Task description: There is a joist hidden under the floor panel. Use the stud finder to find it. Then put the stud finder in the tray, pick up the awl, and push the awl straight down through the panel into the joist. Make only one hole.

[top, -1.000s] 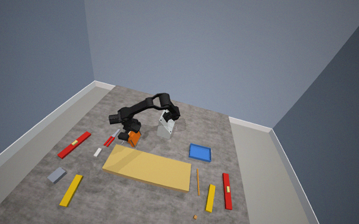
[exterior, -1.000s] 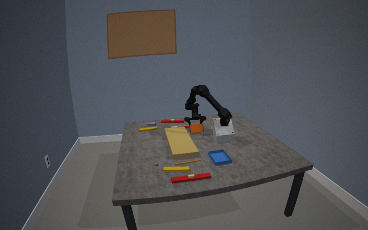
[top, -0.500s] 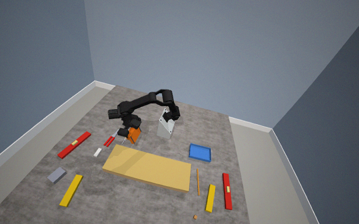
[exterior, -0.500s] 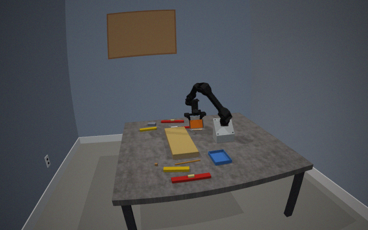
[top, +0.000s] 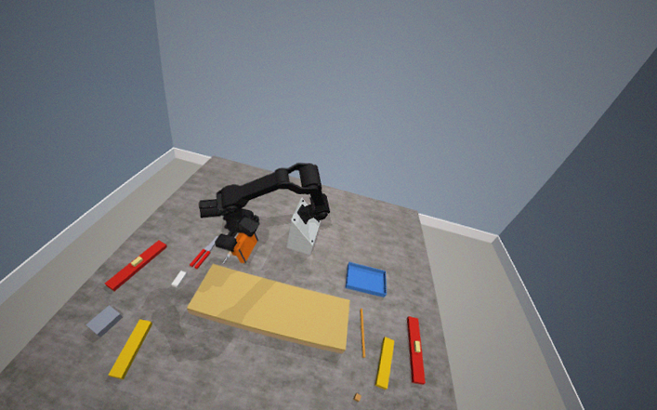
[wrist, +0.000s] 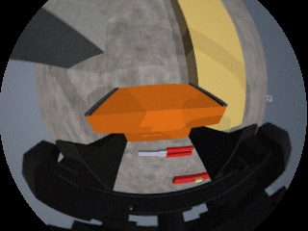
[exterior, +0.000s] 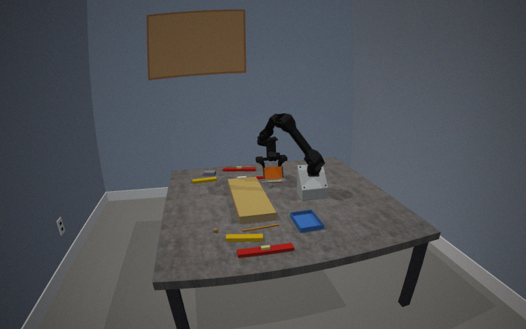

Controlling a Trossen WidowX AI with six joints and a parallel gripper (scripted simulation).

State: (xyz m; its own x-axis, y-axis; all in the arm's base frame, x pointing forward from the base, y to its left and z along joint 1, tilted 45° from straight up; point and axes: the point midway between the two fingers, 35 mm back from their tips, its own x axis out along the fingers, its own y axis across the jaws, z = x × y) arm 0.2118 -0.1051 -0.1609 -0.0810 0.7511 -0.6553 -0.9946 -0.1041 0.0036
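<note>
Right now the orange stud finder is 10 mm ahead of my gripper tip and 10 mm to the left of it. Also, from my gripper tip: wooden-handled tool: 10 mm ahead, 30 mm to the right, 70 mm below; grey block: 400 mm ahead, 230 mm to the right, 70 mm below; white piece: 180 mm ahead, 130 mm to the right, 70 mm below.
</note>
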